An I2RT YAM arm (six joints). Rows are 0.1 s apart.
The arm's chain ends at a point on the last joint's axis. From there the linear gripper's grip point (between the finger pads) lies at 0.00 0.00 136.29 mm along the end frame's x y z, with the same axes.
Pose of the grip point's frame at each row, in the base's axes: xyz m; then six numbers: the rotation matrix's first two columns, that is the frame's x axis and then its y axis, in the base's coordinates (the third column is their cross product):
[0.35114, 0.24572, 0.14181, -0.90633, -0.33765, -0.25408, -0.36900, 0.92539, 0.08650]
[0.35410, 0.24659, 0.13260, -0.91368, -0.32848, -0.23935, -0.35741, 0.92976, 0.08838]
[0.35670, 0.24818, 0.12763, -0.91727, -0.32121, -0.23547, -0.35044, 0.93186, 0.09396]
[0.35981, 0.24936, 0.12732, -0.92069, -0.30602, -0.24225, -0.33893, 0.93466, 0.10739]
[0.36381, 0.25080, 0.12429, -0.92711, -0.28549, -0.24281, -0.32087, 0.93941, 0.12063]
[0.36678, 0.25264, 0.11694, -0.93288, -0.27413, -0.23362, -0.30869, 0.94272, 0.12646]
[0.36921, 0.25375, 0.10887, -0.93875, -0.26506, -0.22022, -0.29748, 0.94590, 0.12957]
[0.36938, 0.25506, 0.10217, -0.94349, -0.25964, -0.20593, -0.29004, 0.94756, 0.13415]
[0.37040, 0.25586, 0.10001, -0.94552, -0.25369, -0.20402, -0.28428, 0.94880, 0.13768]
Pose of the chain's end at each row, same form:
[0.32308, 0.22226, 0.27310, -0.90633, -0.33765, -0.25408, -0.36900, 0.92539, 0.08650]
[0.32773, 0.22393, 0.26438, -0.91368, -0.32848, -0.23935, -0.35741, 0.92976, 0.08838]
[0.33091, 0.22519, 0.25947, -0.91727, -0.32121, -0.23547, -0.35044, 0.93186, 0.09396]
[0.33343, 0.22469, 0.25874, -0.92069, -0.30602, -0.24225, -0.33893, 0.93466, 0.10739]
[0.33742, 0.22494, 0.25547, -0.92711, -0.28549, -0.24281, -0.32087, 0.93941, 0.12063]
[0.34149, 0.22673, 0.24833, -0.93288, -0.27413, -0.23362, -0.30869, 0.94272, 0.12646]
[0.34550, 0.22824, 0.24064, -0.93875, -0.26506, -0.22022, -0.29748, 0.94590, 0.12957]
[0.34753, 0.22967, 0.23428, -0.94349, -0.25964, -0.20593, -0.29004, 0.94756, 0.13415]
[0.34878, 0.23021, 0.23211, -0.94552, -0.25369, -0.20402, -0.28428, 0.94880, 0.13768]

